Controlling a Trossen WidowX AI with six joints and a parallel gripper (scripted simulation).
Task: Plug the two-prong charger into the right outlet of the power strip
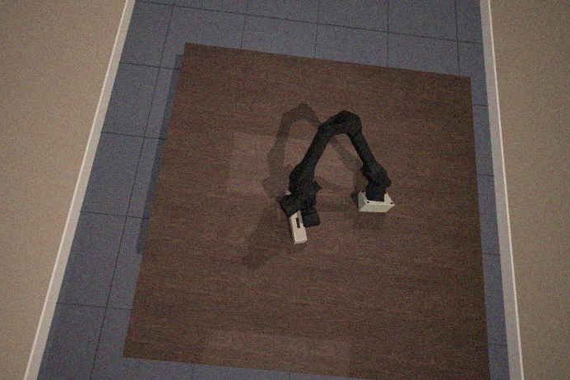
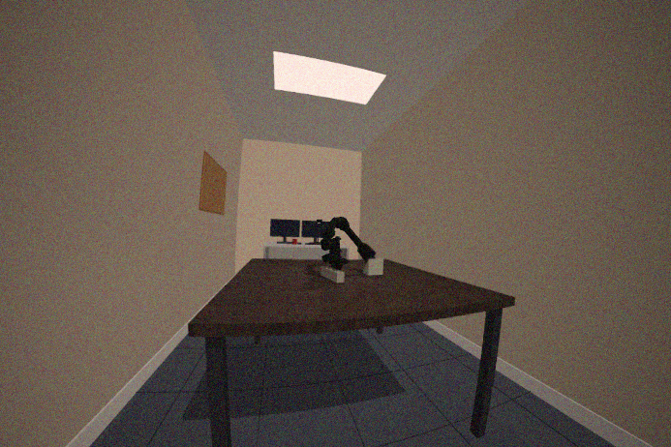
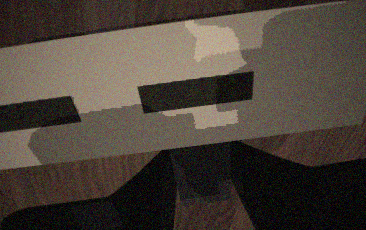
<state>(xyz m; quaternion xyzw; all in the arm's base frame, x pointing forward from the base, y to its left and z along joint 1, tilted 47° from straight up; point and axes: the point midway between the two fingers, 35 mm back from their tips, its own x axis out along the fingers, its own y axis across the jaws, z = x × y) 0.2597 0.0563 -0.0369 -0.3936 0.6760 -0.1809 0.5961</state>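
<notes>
The black two-prong charger is 2 cm ahead of my gripper tip, 1 cm to the left of it and 1 cm above it.
</notes>
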